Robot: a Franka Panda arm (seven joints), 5 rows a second.
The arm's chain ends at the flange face. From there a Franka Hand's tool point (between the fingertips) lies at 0.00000 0.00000 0.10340 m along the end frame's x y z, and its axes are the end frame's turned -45 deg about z.
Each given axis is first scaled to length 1.
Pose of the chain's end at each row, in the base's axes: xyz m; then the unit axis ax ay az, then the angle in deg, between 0 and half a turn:
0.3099 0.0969 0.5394 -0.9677 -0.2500 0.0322 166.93
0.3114 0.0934 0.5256 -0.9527 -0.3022 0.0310 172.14
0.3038 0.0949 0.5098 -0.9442 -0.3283 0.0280 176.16
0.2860 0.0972 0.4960 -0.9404 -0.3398 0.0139 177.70
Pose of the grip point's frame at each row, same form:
0.2977 0.1179 0.4389 -0.7987 -0.6016 -0.0141 166.52
0.3010 0.1049 0.4234 -0.7649 -0.6441 0.0024 171.38
0.2961 0.0995 0.4068 -0.7469 -0.6648 0.0130 175.22
0.2819 0.1001 0.3927 -0.7388 -0.6739 0.0052 177.27

